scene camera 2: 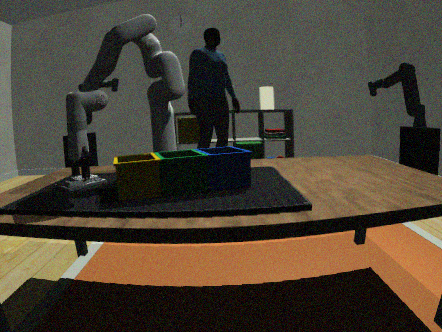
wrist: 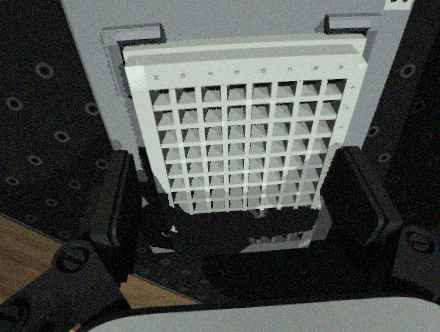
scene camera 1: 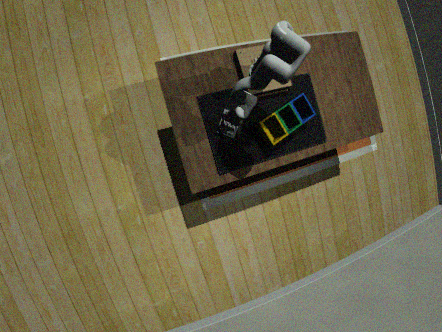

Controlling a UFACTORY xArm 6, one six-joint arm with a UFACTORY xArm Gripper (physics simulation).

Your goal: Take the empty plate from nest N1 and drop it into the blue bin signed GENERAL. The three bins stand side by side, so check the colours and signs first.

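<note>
The gripper: visible, wrist view included. White plate: visible. Grey nest: visible.
</note>
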